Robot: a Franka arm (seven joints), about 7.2 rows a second.
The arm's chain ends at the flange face. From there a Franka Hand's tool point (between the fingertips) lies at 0.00 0.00 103.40 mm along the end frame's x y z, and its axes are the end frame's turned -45 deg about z.
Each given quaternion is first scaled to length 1.
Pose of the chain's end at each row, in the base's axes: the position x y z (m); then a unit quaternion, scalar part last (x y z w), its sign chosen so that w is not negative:
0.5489 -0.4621 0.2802 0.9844 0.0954 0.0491 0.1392
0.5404 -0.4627 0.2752 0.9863 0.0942 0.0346 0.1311
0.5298 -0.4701 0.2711 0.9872 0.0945 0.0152 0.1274
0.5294 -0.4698 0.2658 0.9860 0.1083 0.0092 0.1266
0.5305 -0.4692 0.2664 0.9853 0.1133 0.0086 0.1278
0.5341 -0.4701 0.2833 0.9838 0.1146 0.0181 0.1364
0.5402 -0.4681 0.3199 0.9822 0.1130 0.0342 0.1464
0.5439 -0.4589 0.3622 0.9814 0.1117 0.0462 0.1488
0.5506 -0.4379 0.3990 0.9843 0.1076 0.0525 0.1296
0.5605 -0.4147 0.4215 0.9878 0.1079 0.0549 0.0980
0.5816 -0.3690 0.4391 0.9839 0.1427 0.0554 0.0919
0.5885 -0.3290 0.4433 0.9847 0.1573 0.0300 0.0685
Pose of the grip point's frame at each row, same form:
0.5616 -0.4895 0.1813 0.8730 0.4649 -0.0079 0.1474
0.5500 -0.4888 0.1756 0.8752 0.4645 -0.0182 0.1344
0.5354 -0.4958 0.1711 0.8759 0.4651 -0.0347 0.1235
0.5341 -0.4954 0.1657 0.8695 0.4774 -0.0399 0.1205
0.5352 -0.4950 0.1664 0.8669 0.4817 -0.0410 0.1214
0.5410 -0.4974 0.1838 0.8651 0.4824 -0.0355 0.1329
0.5506 -0.4970 0.2212 0.8642 0.4802 -0.0244 0.1483
0.5567 -0.4880 0.2638 0.8640 0.4788 -0.0143 0.1552
0.5642 -0.4631 0.2996 0.8682 0.4761 -0.0011 0.1398
0.5739 -0.4335 0.3207 0.8713 0.4777 0.0132 0.1115
0.5956 -0.3861 0.3381 0.8544 0.5084 0.0160 0.1061
0.5968 -0.3420 0.3411 0.8496 0.5222 0.0015 0.0748

